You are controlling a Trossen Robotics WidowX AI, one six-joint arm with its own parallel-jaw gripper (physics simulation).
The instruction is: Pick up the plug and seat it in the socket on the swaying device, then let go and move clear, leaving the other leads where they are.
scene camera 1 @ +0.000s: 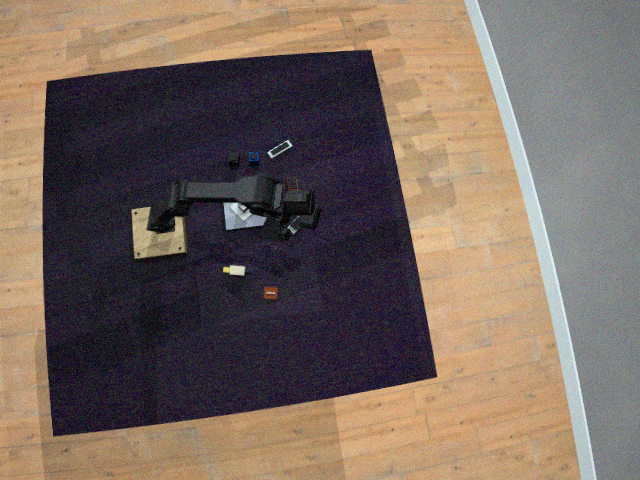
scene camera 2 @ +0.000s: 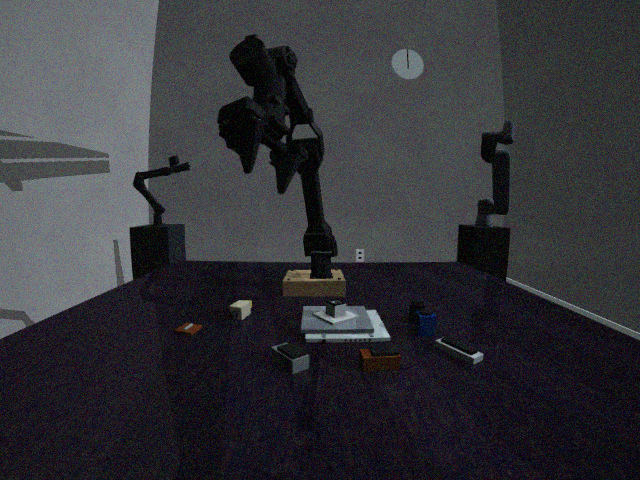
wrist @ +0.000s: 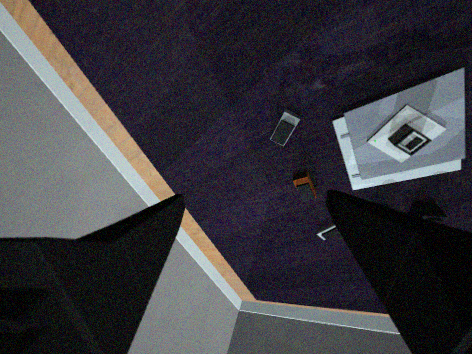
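A cream block with a yellow end (scene camera 1: 237, 270) (scene camera 2: 240, 309), which looks like the plug, lies on the dark mat to one side of the device. The device has a grey platform (scene camera 1: 240, 223) (scene camera 2: 315, 324) (wrist: 440, 95) on a white slab (scene camera 2: 382, 333) (wrist: 352, 172). A tilted white plate (scene camera 2: 348, 316) (wrist: 425, 120) on it carries a small dark-topped socket block (scene camera 2: 336, 310) (wrist: 407, 141). My gripper (scene camera 2: 264, 180) (wrist: 254, 198) is open and empty, high above the mat. The plug does not show in the wrist view. The arm partly covers the device in scene camera 1.
A grey block (scene camera 1: 294, 224) (scene camera 2: 291, 356) (wrist: 285, 129), an orange block (scene camera 2: 379, 360) (wrist: 301, 181) and a long white piece (scene camera 1: 279, 148) (scene camera 2: 459, 351) lie around the device. A blue block (scene camera 1: 253, 156) (scene camera 2: 426, 324) stands beside a black one (scene camera 1: 234, 159). A flat orange piece (scene camera 1: 270, 292) (scene camera 2: 188, 328) lies near the plug.
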